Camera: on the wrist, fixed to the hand. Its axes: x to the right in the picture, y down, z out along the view.
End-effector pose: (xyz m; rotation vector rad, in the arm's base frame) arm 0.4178 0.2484 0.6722 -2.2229 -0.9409 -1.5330
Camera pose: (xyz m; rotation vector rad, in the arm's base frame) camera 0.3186 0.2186 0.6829 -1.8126 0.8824 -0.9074
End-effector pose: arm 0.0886 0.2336 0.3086 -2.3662 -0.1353 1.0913
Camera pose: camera 0.1464 0.2227 0.3946 2.0276 -1.6482 -1.1113
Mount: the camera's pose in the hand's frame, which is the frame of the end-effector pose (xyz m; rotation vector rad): -0.0230 -0.0409 -0.0930 -0.1476 0.1995 1.5557
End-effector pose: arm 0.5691 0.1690 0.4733 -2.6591 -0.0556 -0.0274
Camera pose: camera 0.5434 0.1613 0.5740 -2.0955 2.0167 0.2096
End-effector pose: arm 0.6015 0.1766 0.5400 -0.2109 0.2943 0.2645
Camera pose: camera 0.5681 0.1103 0.4669 -0.1128 0.5969 1.8150
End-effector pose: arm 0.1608 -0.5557 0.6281 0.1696 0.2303 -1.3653
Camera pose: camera 0.1104 -0.5185 0.5449 0.2718 0.2635 0.2157
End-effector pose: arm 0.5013 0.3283 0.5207 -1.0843 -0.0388 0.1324
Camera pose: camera 0.4911 0.2248 0.5141 -1.0498 1.0051 1.4224
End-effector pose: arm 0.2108 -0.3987 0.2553 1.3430 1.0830 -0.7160
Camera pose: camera 0.1467 -0.3178 0.2694 1.6528 -0.0043 0.6444
